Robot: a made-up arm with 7 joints. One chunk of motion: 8 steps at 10 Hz.
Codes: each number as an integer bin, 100 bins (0 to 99) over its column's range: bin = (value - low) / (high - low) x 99, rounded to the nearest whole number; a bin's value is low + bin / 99 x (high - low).
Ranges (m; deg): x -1.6..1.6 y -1.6..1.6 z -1.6..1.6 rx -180..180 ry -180..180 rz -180..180
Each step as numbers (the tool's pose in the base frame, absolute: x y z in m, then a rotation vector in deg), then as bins.
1 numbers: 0.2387 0.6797 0.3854 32.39 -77.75 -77.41
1 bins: 57 71 61 58 28 28
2 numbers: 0.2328 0.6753 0.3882 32.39 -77.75 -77.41
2 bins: 57 70 62 58 28 28
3 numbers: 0.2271 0.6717 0.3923 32.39 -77.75 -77.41
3 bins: 57 70 62 58 28 28
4 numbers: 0.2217 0.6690 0.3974 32.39 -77.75 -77.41
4 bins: 56 70 62 58 28 28
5 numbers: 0.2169 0.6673 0.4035 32.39 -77.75 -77.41
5 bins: 56 70 62 58 28 28
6 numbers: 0.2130 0.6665 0.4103 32.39 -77.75 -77.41
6 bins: 56 70 62 58 28 28
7 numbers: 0.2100 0.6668 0.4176 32.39 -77.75 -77.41
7 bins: 56 70 62 58 28 28
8 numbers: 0.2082 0.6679 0.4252 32.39 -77.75 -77.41
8 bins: 56 70 63 58 28 28
